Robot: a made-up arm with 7 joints.
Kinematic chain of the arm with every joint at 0, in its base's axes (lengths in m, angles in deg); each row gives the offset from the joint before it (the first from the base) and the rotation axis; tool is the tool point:
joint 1: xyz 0 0 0.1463 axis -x
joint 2: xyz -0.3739 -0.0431 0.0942 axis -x
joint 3: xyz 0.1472 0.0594 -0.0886 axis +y
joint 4: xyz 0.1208 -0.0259 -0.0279 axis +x
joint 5: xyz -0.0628 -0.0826 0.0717 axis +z
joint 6: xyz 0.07 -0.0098 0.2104 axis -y
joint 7: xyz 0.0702 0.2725 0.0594 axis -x
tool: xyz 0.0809 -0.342 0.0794
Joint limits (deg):
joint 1: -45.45..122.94
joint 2: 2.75..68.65
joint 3: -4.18..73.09
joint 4: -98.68..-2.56
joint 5: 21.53..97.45
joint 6: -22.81..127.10
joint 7: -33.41..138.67
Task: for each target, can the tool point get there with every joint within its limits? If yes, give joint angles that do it. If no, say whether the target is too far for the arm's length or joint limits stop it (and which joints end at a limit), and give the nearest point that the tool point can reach.
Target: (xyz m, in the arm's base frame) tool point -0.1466 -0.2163 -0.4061
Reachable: yes | joints 65.24 51.64 56.82 -66.67 90.82 3.65 51.59
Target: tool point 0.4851 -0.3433 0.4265
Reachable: no: joint limits stop it (at a limit: joint 1, joint 2, joint 3, joint 5) | nearest point 0.3766 -0.3163 0.4068 | short by 0.113 m
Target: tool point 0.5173 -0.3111 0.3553
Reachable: no: joint limits stop it (at a limit: joint 2, joint 3, joint 4, joint 5) | nearest point 0.4115 -0.2681 0.3264 | short by 0.118 m
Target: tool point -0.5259 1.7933 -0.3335
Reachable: no: too far | nearest point -0.3506 0.7396 -0.0516 | short by 1.105 m
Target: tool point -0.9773 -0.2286 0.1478
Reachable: no: joint limits stop it (at a limit: joint 3, joint 4, joint 6, joint 7) | nearest point -0.8560 -0.2889 0.1482 | short by 0.135 m
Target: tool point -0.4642 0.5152 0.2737
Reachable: yes | joints -22.74 50.95 62.40 -77.83 50.22 86.17 124.56
